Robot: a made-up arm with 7 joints. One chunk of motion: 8 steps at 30 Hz.
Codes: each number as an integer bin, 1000 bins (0 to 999) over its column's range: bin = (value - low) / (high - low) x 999, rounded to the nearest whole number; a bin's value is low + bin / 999 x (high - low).
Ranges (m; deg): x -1.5..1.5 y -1.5..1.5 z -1.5..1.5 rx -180..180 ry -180..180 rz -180..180
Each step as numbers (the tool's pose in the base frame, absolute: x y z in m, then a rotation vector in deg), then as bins.
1 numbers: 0.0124 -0.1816 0.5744 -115.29 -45.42 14.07
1 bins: 504 439 691 180 373 539
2 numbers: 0.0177 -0.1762 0.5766 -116.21 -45.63 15.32
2 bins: 505 441 692 177 373 542
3 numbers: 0.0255 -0.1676 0.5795 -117.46 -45.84 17.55
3 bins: 508 444 692 174 372 548
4 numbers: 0.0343 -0.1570 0.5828 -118.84 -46.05 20.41
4 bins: 511 447 694 170 372 556
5 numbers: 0.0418 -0.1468 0.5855 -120.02 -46.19 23.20
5 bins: 513 451 694 166 371 564
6 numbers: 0.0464 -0.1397 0.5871 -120.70 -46.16 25.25
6 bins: 515 453 695 165 371 570
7 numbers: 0.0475 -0.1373 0.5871 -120.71 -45.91 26.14
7 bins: 515 454 695 165 372 572
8 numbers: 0.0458 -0.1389 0.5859 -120.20 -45.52 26.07
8 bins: 515 453 695 166 373 572
